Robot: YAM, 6 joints.
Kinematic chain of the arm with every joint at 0, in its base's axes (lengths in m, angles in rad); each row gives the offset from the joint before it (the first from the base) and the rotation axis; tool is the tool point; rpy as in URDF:
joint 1: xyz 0 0 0.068 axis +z
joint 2: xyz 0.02 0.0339 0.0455 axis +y
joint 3: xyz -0.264 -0.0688 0 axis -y
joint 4: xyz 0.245 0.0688 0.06 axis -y
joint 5: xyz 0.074 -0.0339 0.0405 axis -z
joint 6: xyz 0.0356 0 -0.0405 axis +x
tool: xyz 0 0 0 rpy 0 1.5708 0
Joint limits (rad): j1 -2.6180..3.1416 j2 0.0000..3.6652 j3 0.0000..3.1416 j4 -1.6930..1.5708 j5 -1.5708..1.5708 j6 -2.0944..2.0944
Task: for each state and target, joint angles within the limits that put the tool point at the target. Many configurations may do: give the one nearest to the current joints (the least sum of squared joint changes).
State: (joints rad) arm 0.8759 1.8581 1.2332 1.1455 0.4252 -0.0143
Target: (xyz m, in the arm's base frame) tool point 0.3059 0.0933 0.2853
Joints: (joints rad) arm 0.3520 1.5304 0.7314 1.2089 0.5264 -0.0143
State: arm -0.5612 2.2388 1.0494 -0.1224 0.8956 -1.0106
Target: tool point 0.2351 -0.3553 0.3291
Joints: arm -0.9200 1.8057 1.5102 0.0075 0.9136 -1.0106
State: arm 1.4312 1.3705 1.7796 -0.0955 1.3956 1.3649
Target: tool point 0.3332 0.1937 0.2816
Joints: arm 0.6176 1.7617 1.3433 -0.1980 1.3948 1.3649
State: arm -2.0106 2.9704 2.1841 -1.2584 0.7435 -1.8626
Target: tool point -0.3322 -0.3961 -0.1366
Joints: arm -2.2255 3.2707 2.5577 -0.7582 0.6773 -1.8626
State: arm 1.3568 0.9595 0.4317 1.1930 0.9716 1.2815
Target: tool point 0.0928 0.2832 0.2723
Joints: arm 1.3482 1.4579 0.6661 1.0952 0.9045 1.2815
